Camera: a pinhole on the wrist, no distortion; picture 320 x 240 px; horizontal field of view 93.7 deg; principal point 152.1 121.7 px. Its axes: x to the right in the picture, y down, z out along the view. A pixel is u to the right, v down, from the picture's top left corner.
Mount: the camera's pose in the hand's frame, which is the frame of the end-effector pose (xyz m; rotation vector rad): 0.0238 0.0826 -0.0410 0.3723 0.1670 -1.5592
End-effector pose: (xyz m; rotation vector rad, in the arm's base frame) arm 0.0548 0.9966 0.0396 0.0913 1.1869 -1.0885
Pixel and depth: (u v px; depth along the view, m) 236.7 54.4 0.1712
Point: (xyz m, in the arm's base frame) 0.0654 0.9656 0.1586
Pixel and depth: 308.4 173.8 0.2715
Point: -0.0579 0.7230 0.1565
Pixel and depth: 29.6 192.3 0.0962
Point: 0.1972 0.9796 -0.0248
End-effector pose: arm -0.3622 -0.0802 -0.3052 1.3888 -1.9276 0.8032
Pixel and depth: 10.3 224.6 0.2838
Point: -0.6769 -0.3827 -0.4060
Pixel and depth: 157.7 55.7 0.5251
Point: -0.2486 -0.2689 -0.7610
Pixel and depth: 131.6 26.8 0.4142
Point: -0.3384 -0.1668 -0.7366
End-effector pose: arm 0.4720 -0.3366 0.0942 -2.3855 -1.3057 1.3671
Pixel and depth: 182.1 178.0 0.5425
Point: 0.0398 -0.2339 -0.1835
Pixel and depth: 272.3 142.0 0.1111
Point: 0.4277 -0.3045 0.0746
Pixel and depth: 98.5 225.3 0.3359
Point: 0.3132 -0.3406 -0.2816
